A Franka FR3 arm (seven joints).
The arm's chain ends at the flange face. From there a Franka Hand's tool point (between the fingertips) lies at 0.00 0.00 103.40 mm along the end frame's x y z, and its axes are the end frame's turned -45 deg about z.
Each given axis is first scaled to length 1.
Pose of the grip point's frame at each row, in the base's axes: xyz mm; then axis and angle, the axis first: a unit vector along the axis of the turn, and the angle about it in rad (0 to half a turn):
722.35, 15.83, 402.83, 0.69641, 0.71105, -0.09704, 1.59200
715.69, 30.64, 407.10, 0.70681, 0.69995, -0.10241, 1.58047
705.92, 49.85, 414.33, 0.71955, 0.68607, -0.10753, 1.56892
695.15, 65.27, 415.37, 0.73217, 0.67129, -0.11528, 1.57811
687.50, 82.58, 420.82, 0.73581, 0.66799, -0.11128, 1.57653
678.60, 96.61, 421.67, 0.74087, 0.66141, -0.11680, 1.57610
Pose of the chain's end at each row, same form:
655.98, 95.11, 404.03, 0.88431, 0.37712, 0.27529, 1.66547
650.88, 111.20, 407.01, 0.89008, 0.36361, 0.27488, 1.65163
642.97, 131.86, 412.94, 0.89684, 0.34670, 0.27472, 1.63797
634.53, 149.03, 414.74, 0.90591, 0.33001, 0.26536, 1.64007
626.95, 166.39, 420.13, 0.90654, 0.32520, 0.26911, 1.64169
619.21, 181.25, 420.80, 0.91034, 0.31803, 0.26482, 1.63722

